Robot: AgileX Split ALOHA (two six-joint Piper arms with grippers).
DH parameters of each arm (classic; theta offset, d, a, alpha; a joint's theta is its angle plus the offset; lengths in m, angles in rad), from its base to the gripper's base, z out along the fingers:
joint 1: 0 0.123 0 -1.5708
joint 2: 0.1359 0 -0.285 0
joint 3: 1.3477 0 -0.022 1.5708
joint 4: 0 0.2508 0 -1.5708
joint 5: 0 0 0.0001 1.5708
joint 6: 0 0.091 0 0
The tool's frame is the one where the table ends.
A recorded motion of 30 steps. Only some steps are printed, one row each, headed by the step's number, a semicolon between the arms.
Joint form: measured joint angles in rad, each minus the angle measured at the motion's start. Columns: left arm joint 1, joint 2, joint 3, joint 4, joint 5, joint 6; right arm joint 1, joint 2, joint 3, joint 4, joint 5, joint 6.
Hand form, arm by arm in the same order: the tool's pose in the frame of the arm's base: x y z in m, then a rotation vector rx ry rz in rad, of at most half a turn. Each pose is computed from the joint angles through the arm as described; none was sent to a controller.
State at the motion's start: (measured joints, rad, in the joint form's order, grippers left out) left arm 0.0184 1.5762 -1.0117 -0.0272 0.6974 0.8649; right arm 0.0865 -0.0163 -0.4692 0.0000 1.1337 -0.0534
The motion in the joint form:
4: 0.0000 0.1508 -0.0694 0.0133 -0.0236 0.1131; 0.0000 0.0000 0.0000 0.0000 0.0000 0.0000
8: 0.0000 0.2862 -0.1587 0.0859 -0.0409 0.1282; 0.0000 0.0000 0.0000 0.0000 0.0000 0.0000
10: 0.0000 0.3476 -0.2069 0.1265 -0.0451 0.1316; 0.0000 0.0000 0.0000 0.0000 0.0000 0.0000
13: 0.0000 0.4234 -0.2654 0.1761 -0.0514 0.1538; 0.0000 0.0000 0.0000 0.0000 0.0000 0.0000
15: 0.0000 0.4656 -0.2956 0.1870 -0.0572 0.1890; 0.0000 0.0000 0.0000 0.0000 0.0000 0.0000
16: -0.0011 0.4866 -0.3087 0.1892 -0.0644 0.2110; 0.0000 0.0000 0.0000 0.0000 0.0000 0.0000
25: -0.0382 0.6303 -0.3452 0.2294 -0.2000 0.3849; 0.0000 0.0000 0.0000 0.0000 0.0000 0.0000
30: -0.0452 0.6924 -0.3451 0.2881 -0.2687 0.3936; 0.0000 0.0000 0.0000 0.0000 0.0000 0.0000
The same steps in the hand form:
4: 0.3365 0.0054 0.1958 1.2952 2.5178 0.2180; -0.0071 -0.0006 0.2629 -0.1490 2.1266 0.0195
8: 0.3645 0.0100 0.1712 1.4001 2.5159 0.2718; -0.0071 -0.0006 0.2629 -0.1490 2.1266 0.0195
10: 0.3778 0.0124 0.1605 1.4502 2.5097 0.3046; -0.0071 -0.0006 0.2629 -0.1490 2.1266 0.0195
13: 0.3935 0.0154 0.1459 1.5357 2.4874 0.3467; -0.0071 -0.0006 0.2629 -0.1490 2.1266 0.0195
15: 0.4014 0.0160 0.1366 1.5965 2.4631 0.3570; -0.0071 -0.0006 0.2629 -0.1490 2.1266 0.0195
16: 0.4052 0.0157 0.1314 1.6295 2.4451 0.3605; -0.0071 -0.0006 0.2629 -0.1490 2.1266 0.0195
25: 0.4237 0.0003 0.0840 1.9245 2.2112 0.4131; -0.0071 -0.0006 0.2629 -0.1490 2.1266 0.0195
30: 0.4268 -0.0017 0.0597 2.0068 2.1421 0.4452; -0.0071 -0.0006 0.2629 -0.1490 2.1266 0.0195

